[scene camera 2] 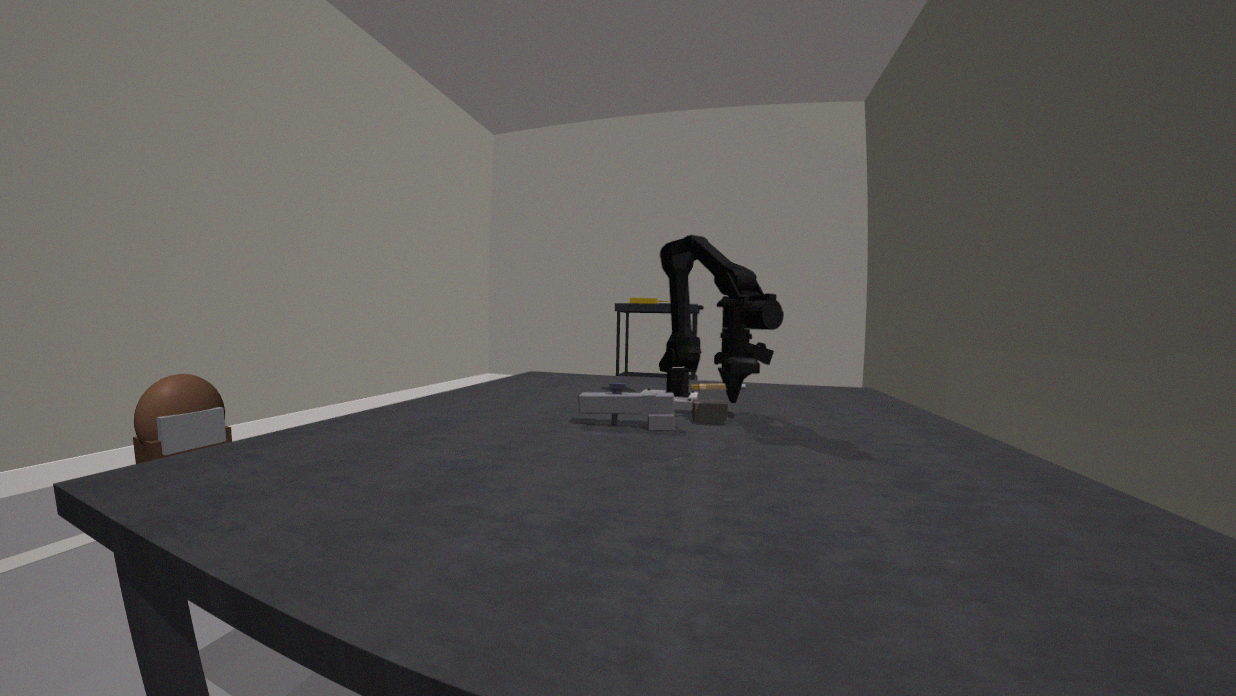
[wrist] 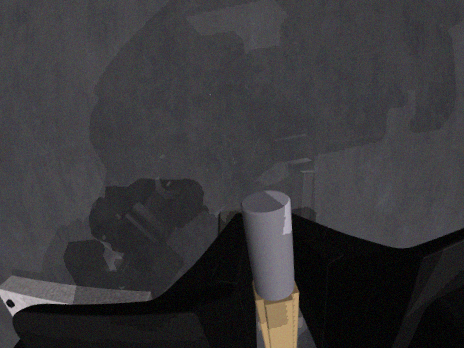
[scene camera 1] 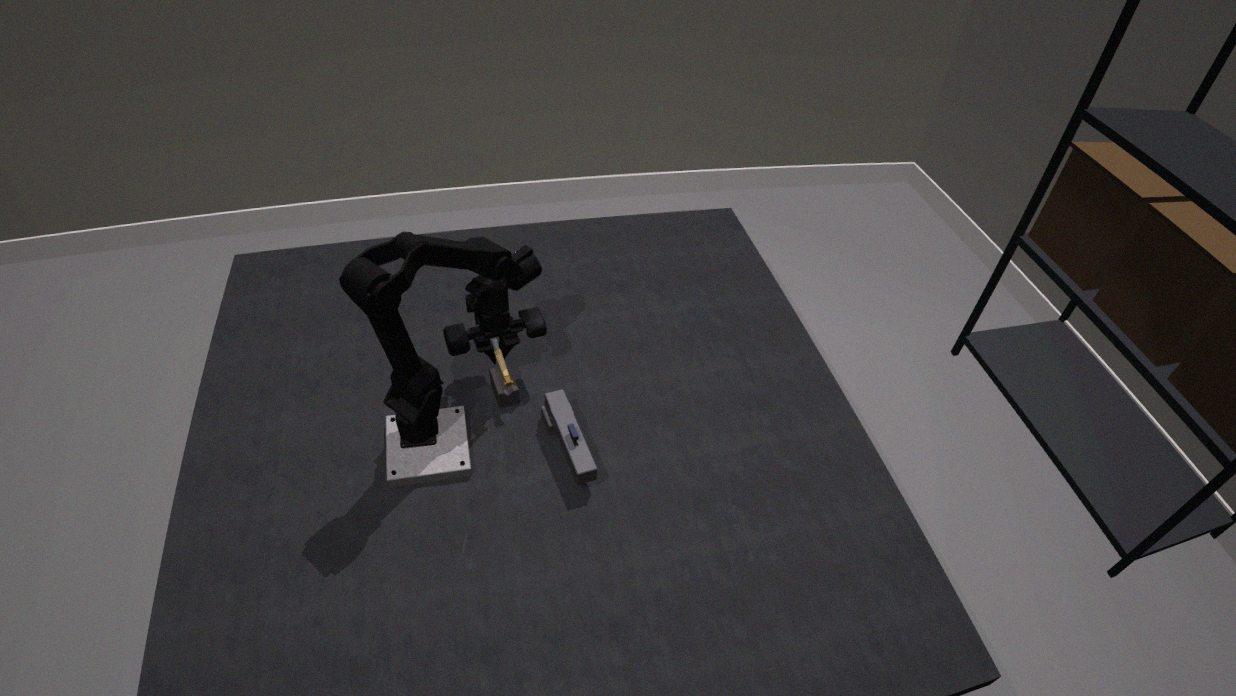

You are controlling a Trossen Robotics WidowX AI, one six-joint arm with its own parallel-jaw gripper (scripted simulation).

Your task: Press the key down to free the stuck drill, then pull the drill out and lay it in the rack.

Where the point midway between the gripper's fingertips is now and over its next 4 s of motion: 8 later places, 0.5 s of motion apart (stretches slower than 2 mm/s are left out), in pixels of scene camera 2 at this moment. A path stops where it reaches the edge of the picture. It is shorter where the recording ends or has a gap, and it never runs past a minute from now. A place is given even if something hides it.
My gripper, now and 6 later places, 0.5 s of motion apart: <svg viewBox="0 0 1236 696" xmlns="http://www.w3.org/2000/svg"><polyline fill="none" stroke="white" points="732,402 732,410 734,416 734,417 734,402 736,386 688,399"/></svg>
